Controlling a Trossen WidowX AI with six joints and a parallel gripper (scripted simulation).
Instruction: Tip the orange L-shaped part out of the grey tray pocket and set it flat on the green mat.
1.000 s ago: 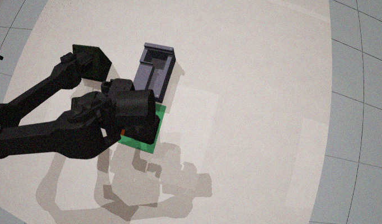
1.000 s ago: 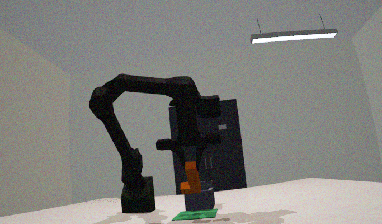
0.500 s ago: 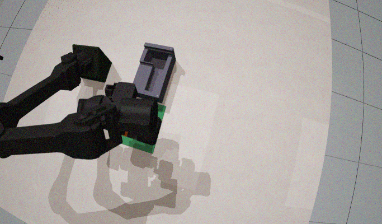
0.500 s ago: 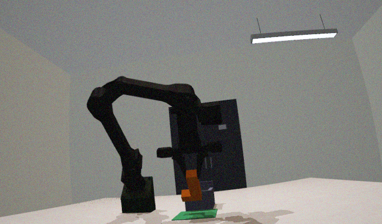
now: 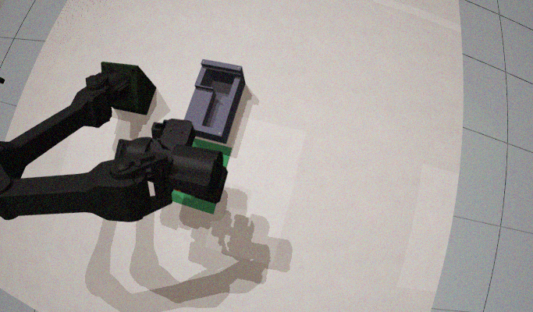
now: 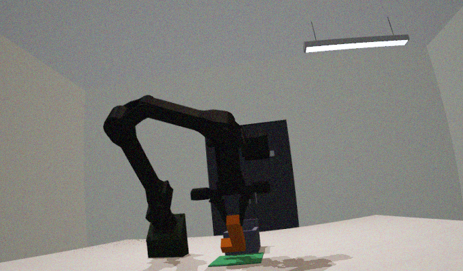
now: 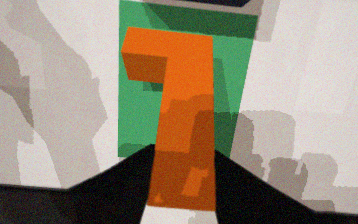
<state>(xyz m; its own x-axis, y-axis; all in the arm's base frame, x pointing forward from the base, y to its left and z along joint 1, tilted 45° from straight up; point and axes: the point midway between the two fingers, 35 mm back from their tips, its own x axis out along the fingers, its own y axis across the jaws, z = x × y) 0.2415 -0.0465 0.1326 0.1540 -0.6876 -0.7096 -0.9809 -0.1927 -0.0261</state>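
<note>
Now: gripper tip 30 mm to the right of the orange L-shaped part, 30 mm above it and 20 mm past it. Also, from my gripper tip: green mat (100 mm below, 20 mm to the left).
</note>
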